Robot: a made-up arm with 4 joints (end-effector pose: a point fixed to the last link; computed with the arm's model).
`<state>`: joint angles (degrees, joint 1 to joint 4).
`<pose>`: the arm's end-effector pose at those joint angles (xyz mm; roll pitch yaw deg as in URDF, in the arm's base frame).
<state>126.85 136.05 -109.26 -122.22</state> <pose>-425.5 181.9 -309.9 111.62 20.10 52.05</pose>
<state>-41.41 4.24 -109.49 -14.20</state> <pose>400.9 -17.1 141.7 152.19 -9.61 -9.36</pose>
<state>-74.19 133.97 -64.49 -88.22</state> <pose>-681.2 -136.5 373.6 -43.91 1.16 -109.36</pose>
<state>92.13 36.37 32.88 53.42</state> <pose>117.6 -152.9 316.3 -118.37 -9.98 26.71</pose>
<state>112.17 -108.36 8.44 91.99</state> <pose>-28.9 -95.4 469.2 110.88 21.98 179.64</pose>
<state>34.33 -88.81 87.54 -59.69</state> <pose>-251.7 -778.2 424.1 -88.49 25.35 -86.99</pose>
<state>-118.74 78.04 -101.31 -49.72</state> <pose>-21.6 -316.1 530.8 -94.88 -9.65 -73.48</pose>
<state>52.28 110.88 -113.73 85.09</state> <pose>-142.9 42.8 312.8 -125.84 30.55 -118.06</pose>
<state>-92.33 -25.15 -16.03 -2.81</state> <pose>295.0 198.3 -200.1 108.21 22.46 0.12</pose>
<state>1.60 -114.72 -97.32 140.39</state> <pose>-106.4 -242.3 541.0 -100.54 40.59 58.57</pose>
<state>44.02 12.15 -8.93 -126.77</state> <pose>315.1 213.3 -177.2 28.99 21.14 143.71</pose>
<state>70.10 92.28 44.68 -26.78</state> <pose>-0.2 -14.7 -267.4 41.02 69.17 179.78</pose>
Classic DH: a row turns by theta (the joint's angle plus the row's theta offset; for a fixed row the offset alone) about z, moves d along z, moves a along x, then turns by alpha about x. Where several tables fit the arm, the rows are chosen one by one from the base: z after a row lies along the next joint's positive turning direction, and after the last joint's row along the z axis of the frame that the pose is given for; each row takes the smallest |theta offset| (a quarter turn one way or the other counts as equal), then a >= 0, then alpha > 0; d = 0 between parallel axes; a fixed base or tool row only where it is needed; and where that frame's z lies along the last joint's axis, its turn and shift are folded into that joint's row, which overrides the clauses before.
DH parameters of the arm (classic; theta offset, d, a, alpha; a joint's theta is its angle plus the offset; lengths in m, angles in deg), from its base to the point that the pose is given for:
base (fixed): -90 0.1719 0 90
joint 1: 0 0.0945 0.149 -90
joint 2: 0 -0.0476 0.047 90
joint 3: 0 -0.3464 -0.2397 90
joint 4: -18.05 0 0.2928 180
tool (fixed): 71.95 -0.1311 0 0

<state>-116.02 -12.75 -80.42 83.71</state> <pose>5.7 -13.7 90.6 -166.30 -15.26 85.82</pose>
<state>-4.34 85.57 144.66 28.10</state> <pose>11.2 132.0 269.6 -149.48 -19.91 109.57</pose>
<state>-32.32 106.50 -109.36 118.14</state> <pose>-92.0 -218.6 353.5 159.10 81.57 -177.06</pose>
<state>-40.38 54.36 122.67 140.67</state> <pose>265.9 -15.0 -249.8 95.41 -7.37 -137.29</pose>
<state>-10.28 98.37 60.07 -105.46</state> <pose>-219.7 504.8 -204.9 7.37 61.81 -157.69</pose>
